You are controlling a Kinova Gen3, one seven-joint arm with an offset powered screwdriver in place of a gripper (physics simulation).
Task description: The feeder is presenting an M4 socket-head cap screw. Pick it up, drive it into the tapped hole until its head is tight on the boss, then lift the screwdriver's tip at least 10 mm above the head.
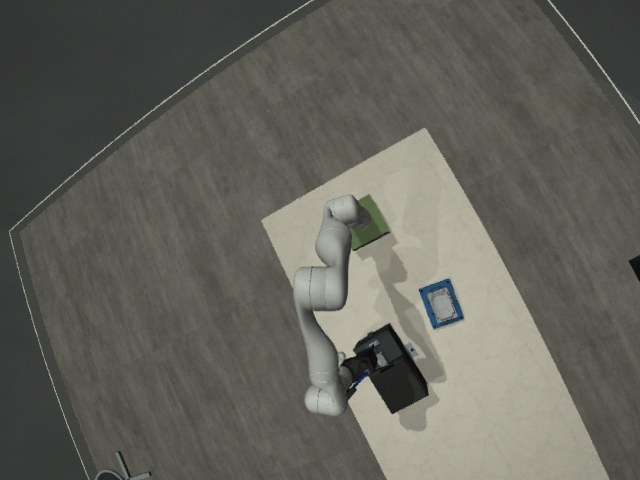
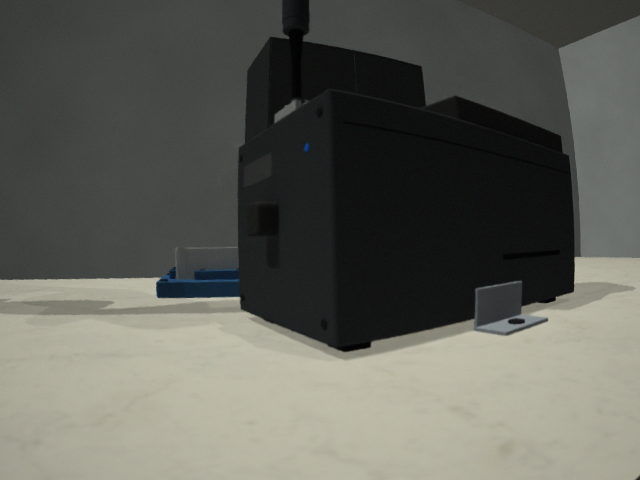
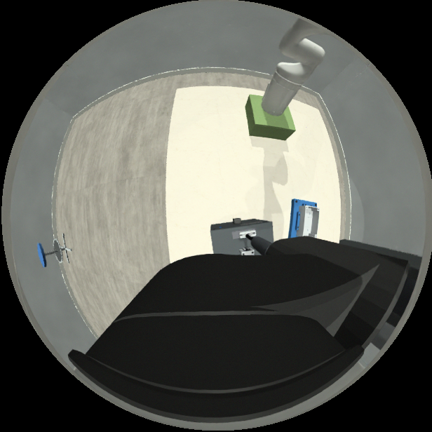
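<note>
The black screw feeder [image 1: 400, 387] [image 2: 439, 206] [image 3: 220, 241] stands on the table. My screwdriver's thin black bit [image 2: 296, 98] [image 3: 248, 236] points down, its tip at the small light pick-up block [image 2: 285, 112] [image 3: 242, 234] on the feeder's top. The tip and block look to be touching or nearly so. The M4 screw cannot be made out at the tip; whether the bit holds it cannot be told. A silver housing [image 1: 443, 303] [image 2: 209, 258] [image 3: 308, 220] sits in a blue fixture [image 1: 428, 305] [image 2: 199, 288] [image 3: 294, 215]. Its tapped hole and boss are too small to identify.
The arm's base stands on a green block [image 1: 374, 222] [image 3: 267, 131] at the table's far end. A grey angle bracket [image 1: 410, 349] [image 2: 497, 304] is at the feeder's long side. A taller black box part [image 2: 382, 72] rises from the feeder behind the bit. A blue-seated stool [image 3: 42, 255] stands off the table.
</note>
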